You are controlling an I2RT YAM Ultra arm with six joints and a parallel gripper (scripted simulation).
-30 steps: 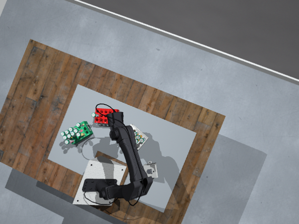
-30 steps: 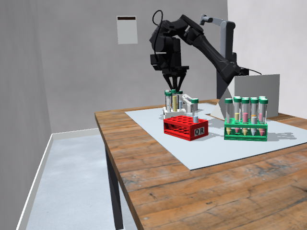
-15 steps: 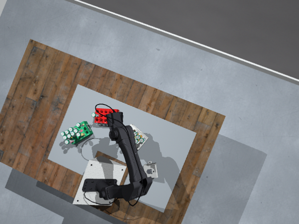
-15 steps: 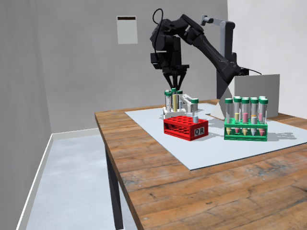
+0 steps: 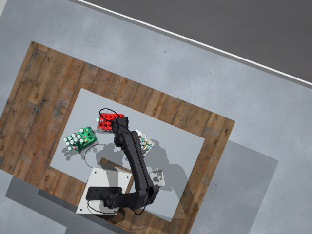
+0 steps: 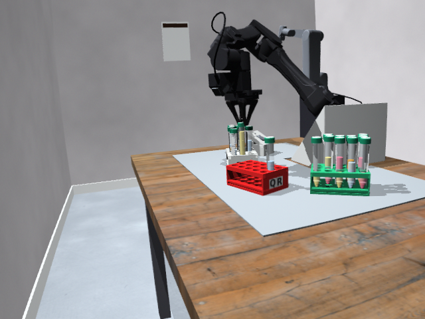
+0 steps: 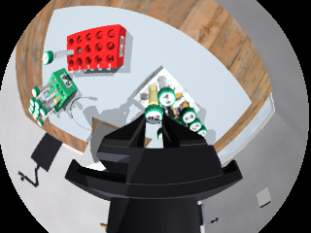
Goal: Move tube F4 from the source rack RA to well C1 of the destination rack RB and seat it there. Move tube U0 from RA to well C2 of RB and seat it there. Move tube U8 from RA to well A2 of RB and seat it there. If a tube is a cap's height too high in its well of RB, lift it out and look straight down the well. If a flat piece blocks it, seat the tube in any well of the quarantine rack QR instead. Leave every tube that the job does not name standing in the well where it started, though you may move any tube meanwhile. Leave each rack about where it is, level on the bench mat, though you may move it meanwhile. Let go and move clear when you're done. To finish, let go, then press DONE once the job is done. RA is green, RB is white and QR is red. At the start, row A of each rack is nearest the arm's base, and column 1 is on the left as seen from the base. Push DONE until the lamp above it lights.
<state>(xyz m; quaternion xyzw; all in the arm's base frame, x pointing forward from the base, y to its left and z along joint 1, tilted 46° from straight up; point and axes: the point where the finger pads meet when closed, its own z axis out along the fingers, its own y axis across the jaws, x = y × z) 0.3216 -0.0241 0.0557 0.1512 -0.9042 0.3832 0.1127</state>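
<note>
My hand is 60 mm above the tube with yellow filling and 10 mm short of it. Round my hand: red rack QR 160 mm to the left, 110 mm below, 50 mm ahead; then tube 200 mm to the left, 70 mm below, 40 mm ahead; then white rack RB 110 mm below, 40 mm to the right, 10 mm behind.
</note>
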